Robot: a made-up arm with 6 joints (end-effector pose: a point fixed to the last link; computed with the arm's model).
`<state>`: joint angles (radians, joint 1 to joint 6).
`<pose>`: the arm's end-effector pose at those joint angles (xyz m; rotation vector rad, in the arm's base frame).
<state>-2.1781 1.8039 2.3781 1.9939 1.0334 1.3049</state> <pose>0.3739 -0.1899 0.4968 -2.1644 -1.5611 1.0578</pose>
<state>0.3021 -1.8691 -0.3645 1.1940 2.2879 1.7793</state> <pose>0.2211 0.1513 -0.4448 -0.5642 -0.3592 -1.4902</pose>
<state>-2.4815 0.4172 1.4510 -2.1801 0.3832 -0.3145</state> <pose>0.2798 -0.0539 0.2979 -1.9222 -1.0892 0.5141</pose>
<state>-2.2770 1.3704 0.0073 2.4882 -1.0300 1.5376</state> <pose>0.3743 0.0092 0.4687 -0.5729 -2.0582 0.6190</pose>
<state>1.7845 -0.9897 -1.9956 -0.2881 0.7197 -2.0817</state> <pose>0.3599 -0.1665 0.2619 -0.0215 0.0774 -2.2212</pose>
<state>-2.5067 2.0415 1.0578 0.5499 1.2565 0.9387</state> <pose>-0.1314 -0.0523 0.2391 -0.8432 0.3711 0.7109</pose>
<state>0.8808 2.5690 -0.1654 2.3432 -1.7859 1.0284</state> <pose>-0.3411 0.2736 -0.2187 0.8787 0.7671 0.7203</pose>
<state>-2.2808 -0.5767 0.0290 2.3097 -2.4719 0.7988</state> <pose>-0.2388 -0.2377 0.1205 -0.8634 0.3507 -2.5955</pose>
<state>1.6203 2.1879 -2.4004 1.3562 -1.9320 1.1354</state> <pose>-0.0800 -0.2100 -0.1521 1.8238 1.2191 2.0874</pose>
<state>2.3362 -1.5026 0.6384 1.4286 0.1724 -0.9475</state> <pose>0.2332 0.0935 -0.0144 -1.1739 -1.8049 1.4601</pose>
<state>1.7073 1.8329 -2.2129 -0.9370 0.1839 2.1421</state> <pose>0.2357 0.1683 -0.5249 -0.8123 -0.5427 -1.0940</pose>
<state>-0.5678 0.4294 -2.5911 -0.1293 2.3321 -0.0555</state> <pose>-0.4628 0.0428 0.4730 0.3326 -2.8646 -0.6542</pose>
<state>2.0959 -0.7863 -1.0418 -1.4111 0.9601 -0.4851</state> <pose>0.4072 -0.0096 0.0058 -0.7841 -0.1519 -0.4836</pose>
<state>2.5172 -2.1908 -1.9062 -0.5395 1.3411 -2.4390</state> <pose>0.2048 -0.0193 0.5187 0.7427 -0.5541 -2.7965</pose>
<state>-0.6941 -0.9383 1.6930 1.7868 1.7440 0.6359</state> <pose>-0.2093 0.3448 0.2846 0.7810 -1.4346 0.1618</pose>
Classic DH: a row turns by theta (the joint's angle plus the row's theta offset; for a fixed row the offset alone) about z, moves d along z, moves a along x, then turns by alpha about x. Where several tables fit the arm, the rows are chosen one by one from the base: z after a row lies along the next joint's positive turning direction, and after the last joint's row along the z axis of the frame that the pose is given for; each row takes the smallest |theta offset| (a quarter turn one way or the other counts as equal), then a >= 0, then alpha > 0; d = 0 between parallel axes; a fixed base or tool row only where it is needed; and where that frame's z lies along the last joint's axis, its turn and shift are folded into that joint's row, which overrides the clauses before.
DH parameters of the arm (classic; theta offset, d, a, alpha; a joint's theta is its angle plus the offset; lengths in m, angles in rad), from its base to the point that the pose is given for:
base (fixed): 0 0.1512 0 1.5708
joint 1: 0 -0.0152 -0.2295 1.5708
joint 2: 1.5708 0.1512 0.1157 1.5708
joint 3: 1.5708 0.0193 0.0697 1.5708
joint 4: -1.5708 0.0432 0.0714 1.5708
joint 5: 0 -0.1119 -0.2249 -1.5708
joint 6: 0 -0.215 0.0874 1.5708
tool (fixed): 3.1416 -0.0127 0 0

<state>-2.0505 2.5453 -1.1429 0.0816 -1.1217 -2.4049</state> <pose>0.2769 0.1014 0.6947 0.8118 1.0283 2.5460</pose>
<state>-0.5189 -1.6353 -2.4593 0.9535 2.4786 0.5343</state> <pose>0.1892 0.0011 0.3407 1.6407 -0.4954 -1.1224</pose>
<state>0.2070 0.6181 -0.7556 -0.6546 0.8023 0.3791</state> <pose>-0.3077 0.0812 -0.3054 -0.1468 0.3595 -0.0624</pose>
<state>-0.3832 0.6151 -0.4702 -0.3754 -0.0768 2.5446</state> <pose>-0.3111 -0.1957 -0.2478 -0.8750 -1.5357 0.3040</pose>
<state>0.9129 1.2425 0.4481 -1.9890 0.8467 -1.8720</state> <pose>-0.0406 0.0320 0.0606 0.1532 1.3670 1.9897</pose>
